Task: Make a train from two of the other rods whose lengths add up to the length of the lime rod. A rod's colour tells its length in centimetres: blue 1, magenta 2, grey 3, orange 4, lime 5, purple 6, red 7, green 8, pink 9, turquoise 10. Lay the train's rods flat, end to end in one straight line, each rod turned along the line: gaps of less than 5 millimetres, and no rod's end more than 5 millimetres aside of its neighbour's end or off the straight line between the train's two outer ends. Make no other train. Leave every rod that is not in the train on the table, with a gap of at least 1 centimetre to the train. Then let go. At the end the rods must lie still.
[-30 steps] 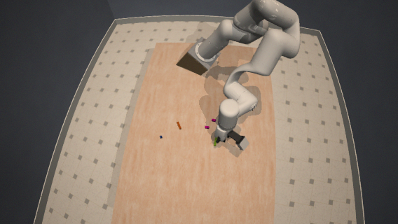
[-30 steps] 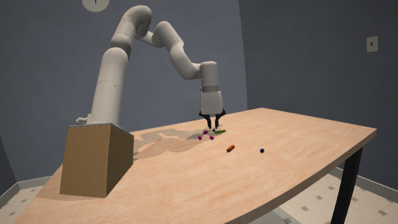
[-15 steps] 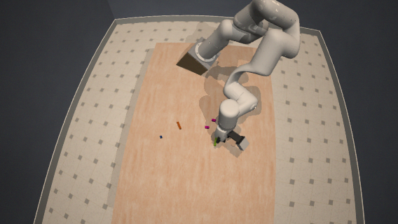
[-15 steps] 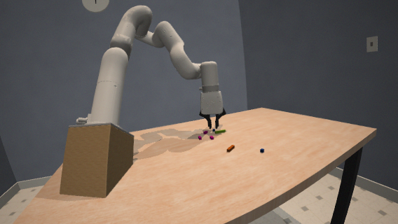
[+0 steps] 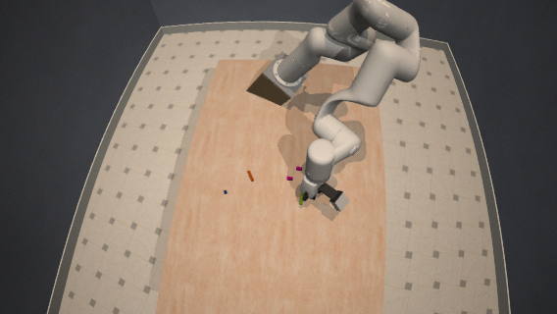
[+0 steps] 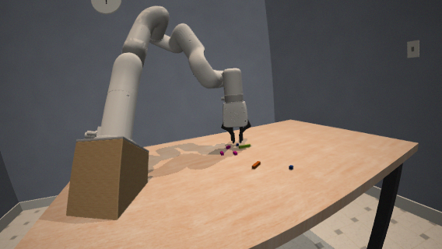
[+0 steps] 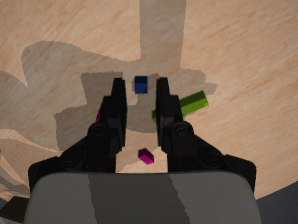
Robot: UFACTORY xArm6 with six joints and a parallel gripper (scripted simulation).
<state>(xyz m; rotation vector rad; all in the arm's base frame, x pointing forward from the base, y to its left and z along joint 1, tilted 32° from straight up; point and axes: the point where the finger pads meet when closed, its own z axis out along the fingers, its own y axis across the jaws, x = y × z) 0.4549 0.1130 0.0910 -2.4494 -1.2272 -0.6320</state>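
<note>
Now: hand 4 cm to the left of the lime rod, 3 cm above it and 1 cm short of it. The rest, counted from my hand: orange rod (23 cm to the right, 5 cm behind, 3 cm below).
</note>
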